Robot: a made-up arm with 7 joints.
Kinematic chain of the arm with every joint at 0, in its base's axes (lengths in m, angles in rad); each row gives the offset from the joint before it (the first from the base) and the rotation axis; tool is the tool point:
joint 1: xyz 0 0 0.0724 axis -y
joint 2: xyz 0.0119 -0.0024 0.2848 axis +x
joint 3: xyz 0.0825 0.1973 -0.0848 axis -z
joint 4: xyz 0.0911 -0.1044 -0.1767 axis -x
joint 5: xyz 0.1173 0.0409 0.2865 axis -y
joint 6: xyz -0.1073 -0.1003 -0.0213 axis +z
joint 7: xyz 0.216 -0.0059 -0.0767 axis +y
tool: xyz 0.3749 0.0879 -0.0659
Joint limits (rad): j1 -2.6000..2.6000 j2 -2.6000..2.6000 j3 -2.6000..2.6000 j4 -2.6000..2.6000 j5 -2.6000..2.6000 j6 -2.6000..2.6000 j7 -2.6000..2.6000
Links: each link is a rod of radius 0.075 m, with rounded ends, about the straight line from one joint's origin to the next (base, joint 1, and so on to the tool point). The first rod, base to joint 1, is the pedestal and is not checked.
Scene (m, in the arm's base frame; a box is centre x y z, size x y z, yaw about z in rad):
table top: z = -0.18
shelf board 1: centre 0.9 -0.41 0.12 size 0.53 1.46 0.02 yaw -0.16
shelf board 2: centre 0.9 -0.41 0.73 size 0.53 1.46 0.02 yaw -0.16
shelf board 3: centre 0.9 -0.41 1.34 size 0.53 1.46 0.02 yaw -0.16
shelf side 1: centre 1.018 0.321 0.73 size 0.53 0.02 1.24 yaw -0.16
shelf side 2: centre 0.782 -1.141 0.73 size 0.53 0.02 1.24 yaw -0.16
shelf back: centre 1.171 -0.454 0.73 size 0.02 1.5 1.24 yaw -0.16
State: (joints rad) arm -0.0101 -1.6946 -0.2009 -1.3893 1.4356 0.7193 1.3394
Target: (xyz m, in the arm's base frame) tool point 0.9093 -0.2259 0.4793
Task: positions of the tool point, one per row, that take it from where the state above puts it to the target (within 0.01 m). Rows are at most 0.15 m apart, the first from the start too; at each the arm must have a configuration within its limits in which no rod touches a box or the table.
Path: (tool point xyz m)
1: 0.8752 -0.1174 0.4150
2: 0.9093 -0.2259 0.4793

